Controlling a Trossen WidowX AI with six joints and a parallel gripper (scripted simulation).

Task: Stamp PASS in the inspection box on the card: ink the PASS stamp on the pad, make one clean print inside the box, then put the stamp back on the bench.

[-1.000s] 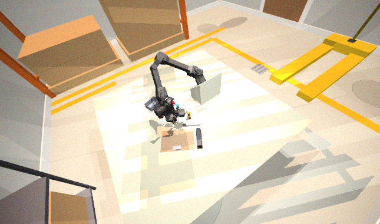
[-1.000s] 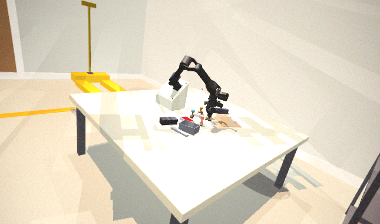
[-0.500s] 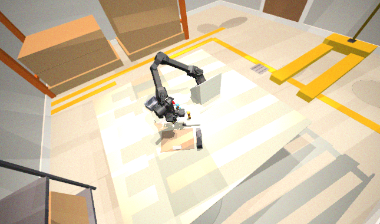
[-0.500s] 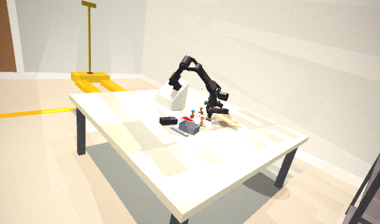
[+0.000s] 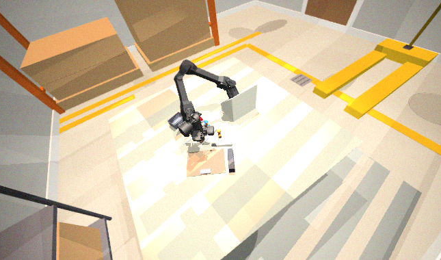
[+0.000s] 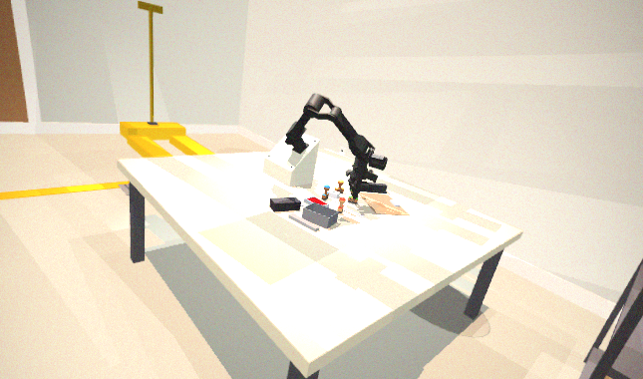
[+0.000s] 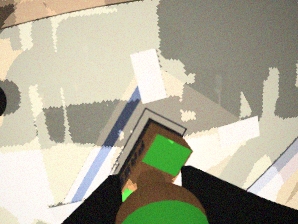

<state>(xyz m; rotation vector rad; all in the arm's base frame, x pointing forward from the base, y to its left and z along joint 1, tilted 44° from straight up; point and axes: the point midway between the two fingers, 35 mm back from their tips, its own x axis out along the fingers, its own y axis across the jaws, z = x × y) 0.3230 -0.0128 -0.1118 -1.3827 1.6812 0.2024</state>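
The white card lies 3 cm below my gripper tip and 1 cm to the right of it. Also, from my gripper tip: pen 9 cm to the left, 7 cm behind, 2 cm below; yellow stamp 12 cm behind, 3 cm to the left, 1 cm below; green stamp right at my gripper tip.
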